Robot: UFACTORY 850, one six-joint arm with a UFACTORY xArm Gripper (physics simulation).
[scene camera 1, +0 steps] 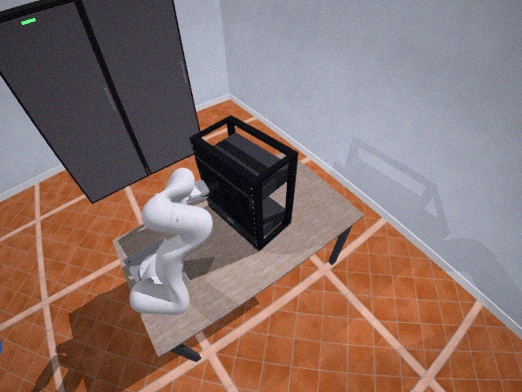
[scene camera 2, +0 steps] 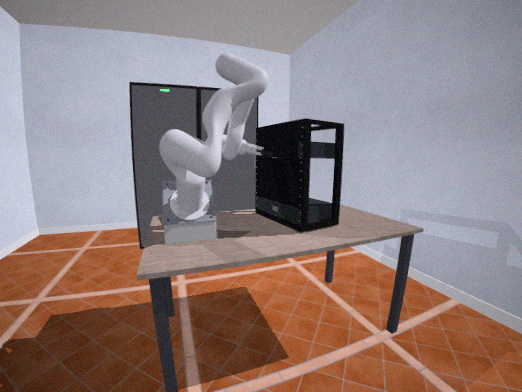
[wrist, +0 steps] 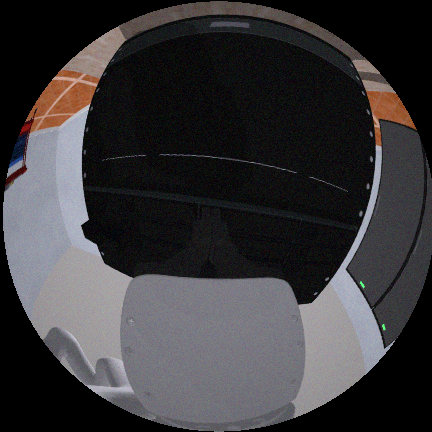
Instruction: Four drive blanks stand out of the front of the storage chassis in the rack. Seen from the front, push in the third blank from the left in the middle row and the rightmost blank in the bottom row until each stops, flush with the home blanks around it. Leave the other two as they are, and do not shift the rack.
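The black rack (scene camera 1: pixel 259 215) (scene camera 2: pixel 304 185) (wrist: pixel 369 150) stands upright on the table. The storage chassis (scene camera 1: pixel 252 150) (scene camera 2: pixel 322 150) (wrist: pixel 320 245) sits in its upper part; its front is nearly black, and its rows and blanks can hardly be told apart. Faint upright seams show in the wrist view, but which blanks stand out cannot be told. My gripper (scene camera 2: pixel 267 153) (wrist: pixel 208 218) is shut and empty, with its dark fingertips pointing at the chassis front near its lower edge. Whether they touch a blank cannot be told. In scene camera 1 the fingertips are hidden or too dark to make out.
A dark unit with a pale label (scene camera 2: pixel 275 208) (wrist: pixel 230 24) sits at the rack's bottom. The rack stands on the wooden table (scene camera 1: pixel 325 210) (scene camera 2: pixel 370 230). A thin pale line crosses the dark rack front in the wrist view. Dark cabinets (scene camera 1: pixel 145 75) (scene camera 2: pixel 165 115) (wrist: pixel 395 200) stand beyond the table.
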